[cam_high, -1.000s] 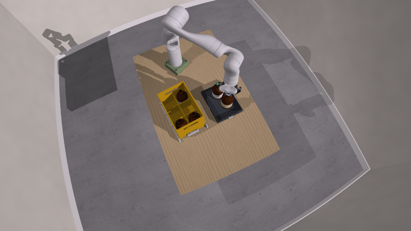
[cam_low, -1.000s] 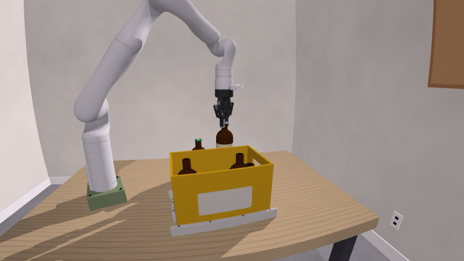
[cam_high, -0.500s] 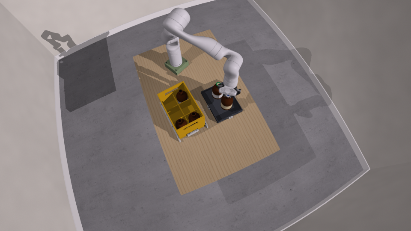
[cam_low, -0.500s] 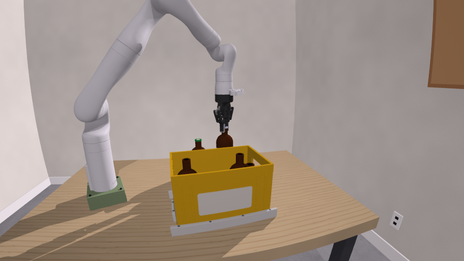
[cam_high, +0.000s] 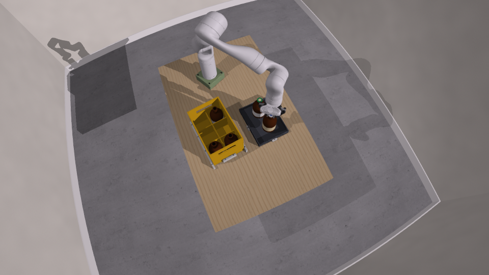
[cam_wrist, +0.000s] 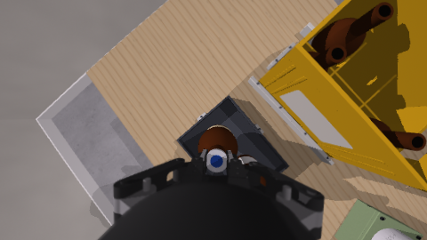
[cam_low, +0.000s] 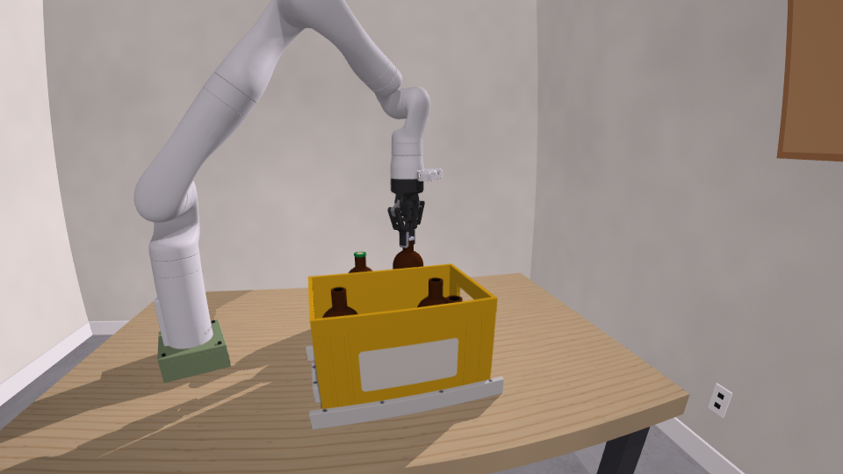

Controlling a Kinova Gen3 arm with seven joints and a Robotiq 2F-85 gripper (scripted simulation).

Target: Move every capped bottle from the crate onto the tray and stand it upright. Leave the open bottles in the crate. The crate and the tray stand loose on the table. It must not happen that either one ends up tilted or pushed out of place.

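Now: hand 70 mm above the blue-capped brown bottle. Round my hand: yellow crate: 90 mm behind, 270 mm to the right, 100 mm below; then dark tray: 60 mm behind, 180 mm below.
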